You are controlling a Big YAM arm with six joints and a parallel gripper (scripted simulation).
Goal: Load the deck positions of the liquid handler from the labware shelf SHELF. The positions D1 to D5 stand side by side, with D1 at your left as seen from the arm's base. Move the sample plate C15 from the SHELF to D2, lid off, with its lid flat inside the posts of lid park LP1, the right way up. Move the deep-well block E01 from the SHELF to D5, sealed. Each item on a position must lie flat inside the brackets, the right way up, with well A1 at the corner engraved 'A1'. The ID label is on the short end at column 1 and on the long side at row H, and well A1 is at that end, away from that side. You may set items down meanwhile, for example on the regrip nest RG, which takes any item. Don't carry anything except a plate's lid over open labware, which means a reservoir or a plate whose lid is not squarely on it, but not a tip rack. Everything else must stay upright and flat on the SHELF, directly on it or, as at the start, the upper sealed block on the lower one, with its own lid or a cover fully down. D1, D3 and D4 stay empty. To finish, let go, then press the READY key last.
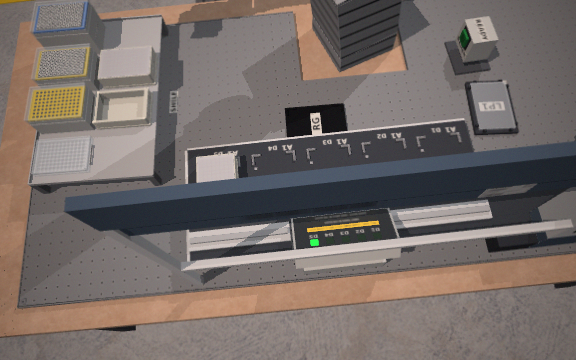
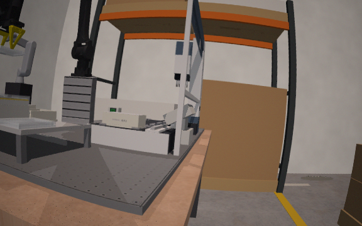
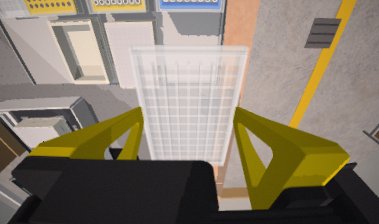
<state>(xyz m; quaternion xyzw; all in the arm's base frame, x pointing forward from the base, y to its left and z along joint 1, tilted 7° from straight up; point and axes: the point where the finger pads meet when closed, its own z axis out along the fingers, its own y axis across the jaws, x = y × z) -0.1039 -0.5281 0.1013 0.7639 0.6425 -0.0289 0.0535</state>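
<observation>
The sample plate C15 is 10 mm to the left of my hand and 10 mm below it. The rest, counted from my hand: reservoir 210 mm ahead, 40 mm to the right, 220 mm below; shelf 150 mm ahead, 90 mm to the right, 240 mm below; shelf label 170 mm ahead, 70 mm to the left, 290 mm below.
</observation>
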